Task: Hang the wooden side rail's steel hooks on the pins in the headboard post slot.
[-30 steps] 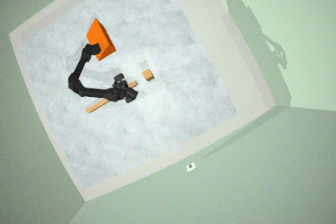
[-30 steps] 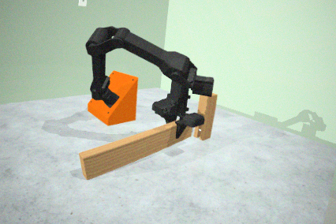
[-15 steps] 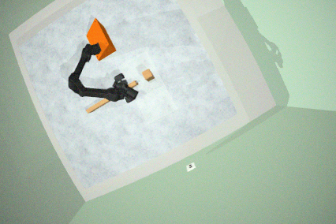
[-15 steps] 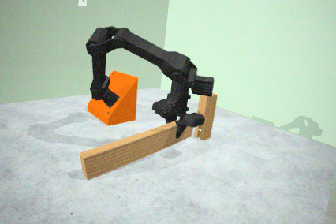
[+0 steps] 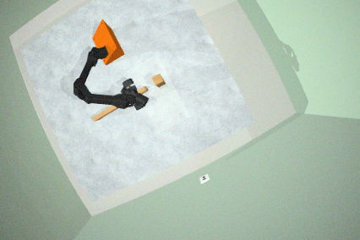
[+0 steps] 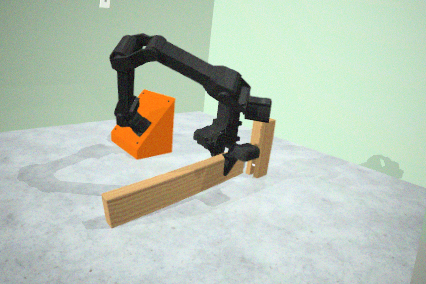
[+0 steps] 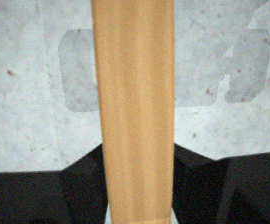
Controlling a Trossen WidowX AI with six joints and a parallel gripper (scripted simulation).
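My gripper tip is now 160 mm to the right of the headboard post, 40 mm below it and 10 mm past it.
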